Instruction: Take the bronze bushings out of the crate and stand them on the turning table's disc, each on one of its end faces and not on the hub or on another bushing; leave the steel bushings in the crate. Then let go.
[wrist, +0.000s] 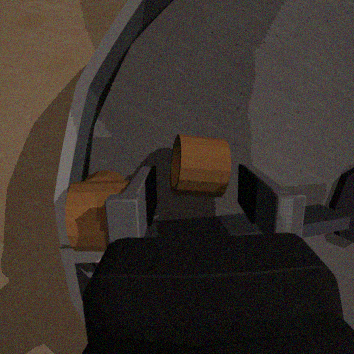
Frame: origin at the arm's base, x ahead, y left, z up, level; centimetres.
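Seen in the pictures: gripper, fingertip midpoint: (197, 183).
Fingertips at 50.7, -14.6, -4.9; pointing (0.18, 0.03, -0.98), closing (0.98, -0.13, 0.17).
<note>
A point is followed by its place in that frame, as x, y, z.
A bronze bushing (202, 165) {50.7, -13.3, -3.0} lies on its side on the grey turning table's disc (180, 85) {50.9, -8.9, -6.2}, its open end facing left. My gripper (197, 183) {50.7, -14.6, -4.9} is open and empty, with its fingertips on either side of this bushing's near part, apart from it. More bronze shows at the left by the rim: a bushing (87, 212) {45.2, -13.9, -0.7} partly hidden behind the left finger, and a rounded bronze piece (107, 176) {46.0, -13.1, -3.8} just behind it; I cannot tell how these rest. The crate and the steel bushings do not show in the wrist view.
A raised grey rim (75, 145) {44.9, -11.3, -2.7} curves around the disc's left side. A dark faceted block (346, 192) {61.8, -17.5, -5.4}, perhaps the hub, shows at the right edge, with a dark bar (327, 223) {57.8, -18.0, -2.6} running from it toward the right finger. Tan floor (35, 60) {41.0, -4.1, -11.5} lies outside the rim.
</note>
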